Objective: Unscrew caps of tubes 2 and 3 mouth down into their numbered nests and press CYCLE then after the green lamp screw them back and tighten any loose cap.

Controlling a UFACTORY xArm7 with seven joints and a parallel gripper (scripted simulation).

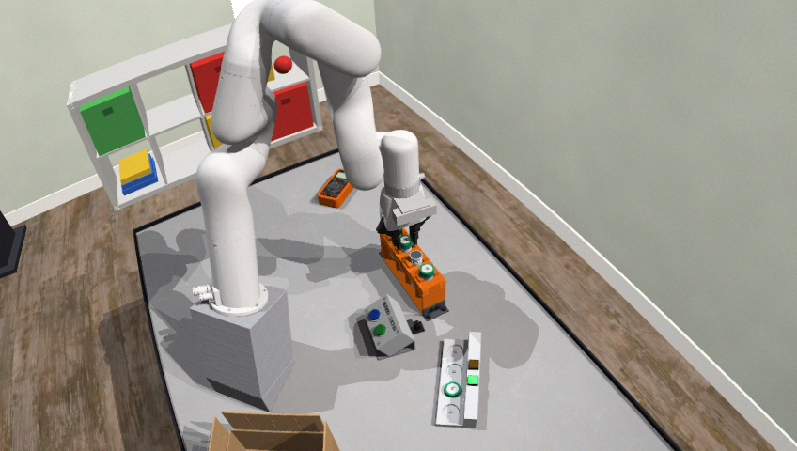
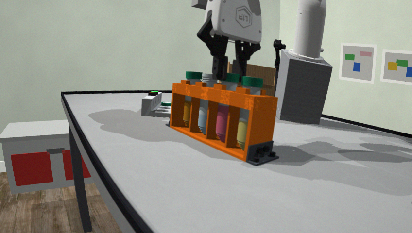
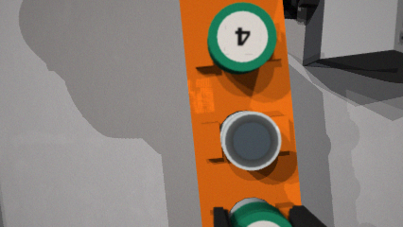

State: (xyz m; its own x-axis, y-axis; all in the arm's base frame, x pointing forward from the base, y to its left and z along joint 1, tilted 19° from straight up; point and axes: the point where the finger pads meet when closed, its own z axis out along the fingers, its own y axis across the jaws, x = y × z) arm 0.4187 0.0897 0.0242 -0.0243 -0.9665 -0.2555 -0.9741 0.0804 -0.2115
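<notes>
My gripper is now 10 mm above the cap 2. From my hand the other things lie so: cap 4: 100 mm to the right, 20 mm below, 10 mm ahead; tube 3 threaded neck: 50 mm to the right, 10 mm below; cap 1: 50 mm to the left, 20 mm below.
</notes>
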